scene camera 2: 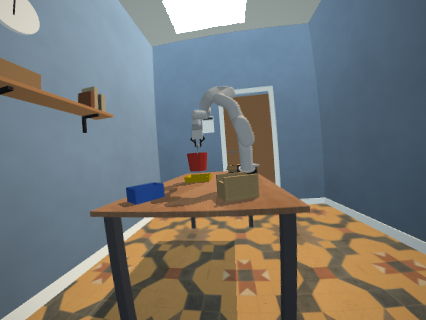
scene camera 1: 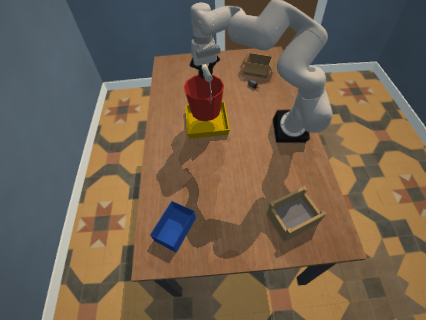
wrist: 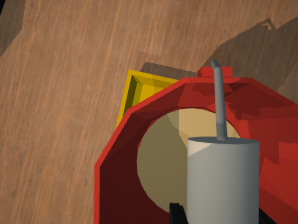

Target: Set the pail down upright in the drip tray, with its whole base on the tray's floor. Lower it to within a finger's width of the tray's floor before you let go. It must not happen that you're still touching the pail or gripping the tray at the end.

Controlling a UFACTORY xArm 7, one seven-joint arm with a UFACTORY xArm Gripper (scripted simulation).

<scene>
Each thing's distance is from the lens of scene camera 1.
yellow drip tray (scene camera 1: pixel 219 126): 1.38 m
red pail (scene camera 1: pixel 207 109): 1.22 m
wooden box (scene camera 1: pixel 295 213): 1.09 m
The marked spots on the yellow drip tray and the wooden box are 0.60 m apart.
</scene>
